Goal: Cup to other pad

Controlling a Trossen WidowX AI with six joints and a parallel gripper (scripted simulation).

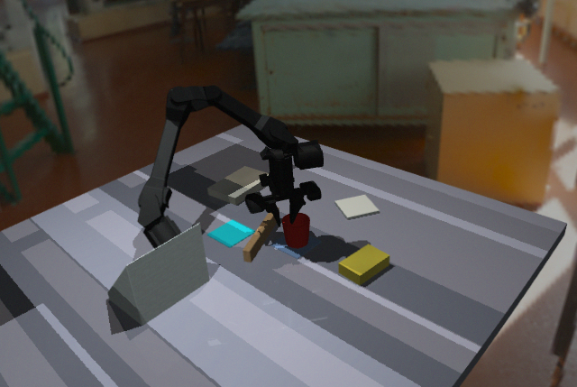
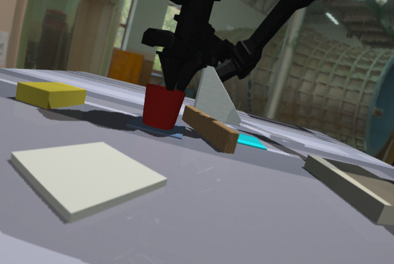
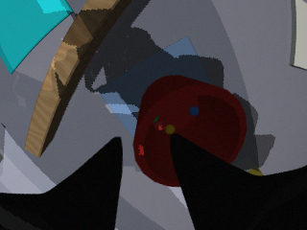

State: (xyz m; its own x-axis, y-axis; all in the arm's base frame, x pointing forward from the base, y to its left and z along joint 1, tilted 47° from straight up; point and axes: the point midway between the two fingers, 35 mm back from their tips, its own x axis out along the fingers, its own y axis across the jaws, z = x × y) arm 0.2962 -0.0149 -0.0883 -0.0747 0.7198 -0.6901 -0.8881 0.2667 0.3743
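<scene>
Now: gripper tip 30 mm short of the red cup, 30 mm above it and 20 mm to the left of it. Round my gripper tip: bright cyan pad 160 mm to the left, 70 mm below, 60 mm behind; wooden bar 70 mm to the left, 60 mm below, 20 mm behind; dull blue pad 70 mm below, 20 mm ahead, 10 mm to the right.
</scene>
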